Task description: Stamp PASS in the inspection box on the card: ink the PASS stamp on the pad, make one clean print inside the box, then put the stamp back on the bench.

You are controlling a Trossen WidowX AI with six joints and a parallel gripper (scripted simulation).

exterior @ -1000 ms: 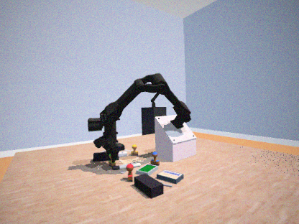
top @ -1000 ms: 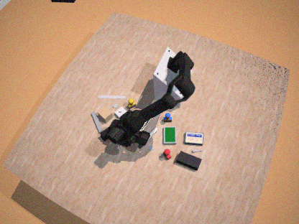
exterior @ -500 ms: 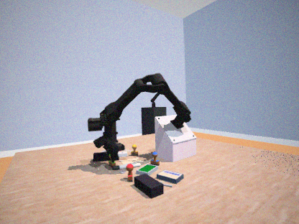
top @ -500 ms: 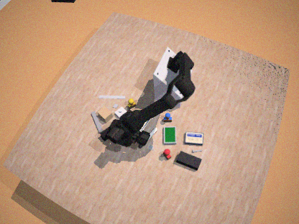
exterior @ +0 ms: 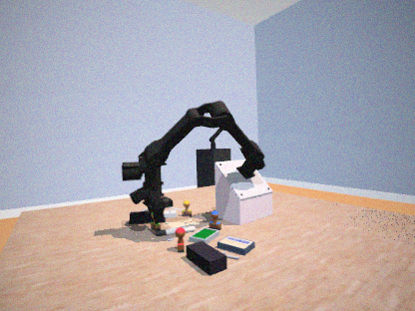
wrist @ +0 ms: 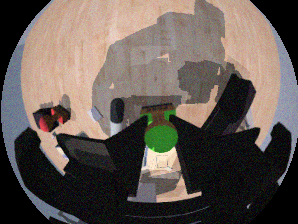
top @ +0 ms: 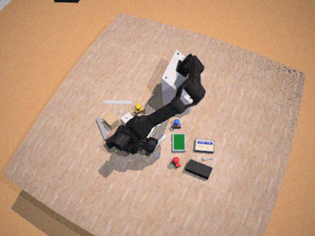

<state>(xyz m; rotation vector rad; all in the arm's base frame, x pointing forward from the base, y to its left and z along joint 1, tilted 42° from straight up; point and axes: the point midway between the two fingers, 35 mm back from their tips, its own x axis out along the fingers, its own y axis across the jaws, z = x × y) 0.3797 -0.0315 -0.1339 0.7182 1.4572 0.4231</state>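
Right now the green ink pad is 17 cm to the left of my gripper tip, 8 cm behind it and 2 cm below it. From my gripper tip the other things lie so: black bar (11 cm to the right, 3 cm behind, 1 cm below); marker pen (7 cm to the left, 2 cm below, 2 cm behind); green-knobbed PASS stamp (right at my gripper tip).
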